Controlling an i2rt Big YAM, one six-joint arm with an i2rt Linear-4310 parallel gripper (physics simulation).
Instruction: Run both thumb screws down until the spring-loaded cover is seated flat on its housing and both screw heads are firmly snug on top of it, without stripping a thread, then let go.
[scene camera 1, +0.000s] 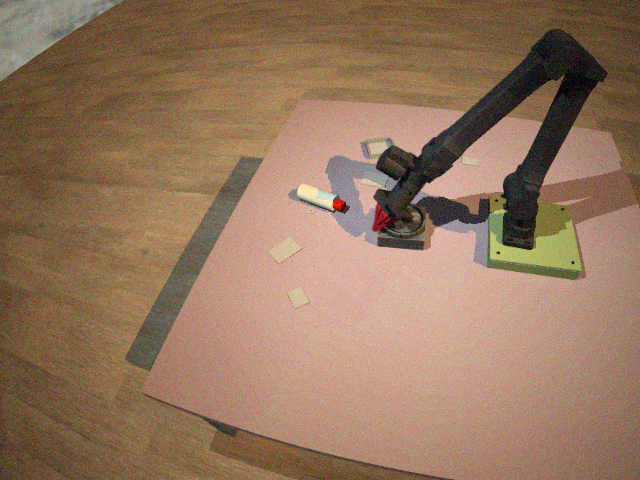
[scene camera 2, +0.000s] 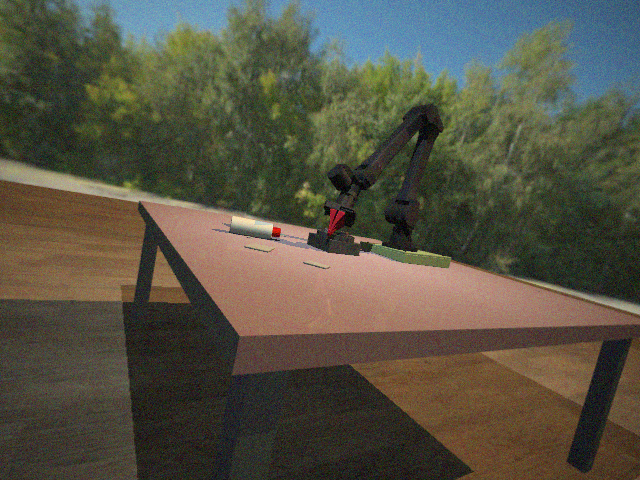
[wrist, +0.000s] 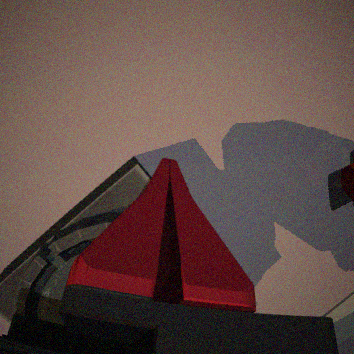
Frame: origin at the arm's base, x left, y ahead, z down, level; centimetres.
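Seen in the pictures: gripper, fingertip midpoint: (scene camera 1: 374, 230) (scene camera 2: 328, 234) (wrist: 166, 167); arm's base, link origin: (scene camera 1: 517, 232) (scene camera 2: 399, 248).
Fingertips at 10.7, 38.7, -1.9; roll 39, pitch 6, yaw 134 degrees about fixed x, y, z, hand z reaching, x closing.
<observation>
Pixels of each thing's top centre, then the offset from my fingertips to it, as dx, dy, dz. "spot": a spot on its surface instead.
- dark square housing, top centre: (wrist: 127, 326) (scene camera 1: 403, 217) (scene camera 2: 336, 233) -6.3, -6.5, -0.2
- round ring, surface spot: (scene camera 1: 420, 221) spot: -6.4, -11.4, +0.3
- white bottle, top centre: (scene camera 1: 320, 192) (scene camera 2: 257, 220) -11.3, +18.9, +0.4
- small shallow tray, top centre: (scene camera 1: 379, 145) -41.4, +8.3, +3.4
The dark square housing (scene camera 1: 400, 242) (scene camera 2: 343, 245) (wrist: 120, 194) sits on the pink table. A round ring (scene camera 1: 422, 221) shows on its top in scene camera 1. In the wrist view its corner shows behind the left finger. I cannot make out the cover's seating or either thumb screw; the fingers and wrist hide part of the top. My gripper (scene camera 1: 374, 228) (scene camera 2: 330, 233) (wrist: 166, 167) is shut and empty, its red fingertips together, pointing down at the housing's left edge in scene camera 1. Whether the tips touch the housing cannot be told.
A white bottle (scene camera 1: 316, 197) (scene camera 2: 251, 227) with a red cap lies left of the housing. Flat pale cards (scene camera 1: 285, 250) (scene camera 1: 298, 298) (scene camera 2: 258, 248) (scene camera 2: 316, 265) lie nearby. A small shallow tray (scene camera 1: 378, 147) is behind. The arm stands on a yellow-green base (scene camera 1: 555, 258) (scene camera 2: 413, 256).
</observation>
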